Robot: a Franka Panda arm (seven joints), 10 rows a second.
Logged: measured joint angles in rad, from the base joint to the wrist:
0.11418, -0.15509, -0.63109, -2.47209, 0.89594, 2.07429, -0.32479
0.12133, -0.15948, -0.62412, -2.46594, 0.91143, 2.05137, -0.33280
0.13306, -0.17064, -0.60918, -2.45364, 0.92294, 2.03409, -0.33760
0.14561, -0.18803, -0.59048, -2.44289, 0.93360, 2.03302, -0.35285
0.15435, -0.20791, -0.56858, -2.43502, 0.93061, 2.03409, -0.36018
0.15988, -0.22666, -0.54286, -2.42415, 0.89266, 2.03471, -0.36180
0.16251, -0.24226, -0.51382, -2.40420, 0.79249, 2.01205, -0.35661
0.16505, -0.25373, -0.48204, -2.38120, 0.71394, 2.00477, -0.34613
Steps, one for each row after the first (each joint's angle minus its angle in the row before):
0.00715, -0.00439, 0.00697, 0.00615, 0.01549, -0.02292, -0.00801
0.01173, -0.01116, 0.01494, 0.01230, 0.01151, -0.01728, -0.00480
0.01255, -0.01739, 0.01870, 0.01075, 0.01066, -0.00107, -0.01525
0.00874, -0.01988, 0.02190, 0.00787, -0.00299, 0.00107, -0.00733
0.00553, -0.01875, 0.02572, 0.01087, -0.03795, 0.00062, -0.00162
0.00263, -0.01560, 0.02904, 0.01995, -0.10017, -0.02266, 0.00519
0.00254, -0.01147, 0.03178, 0.02300, -0.07855, -0.00728, 0.01048

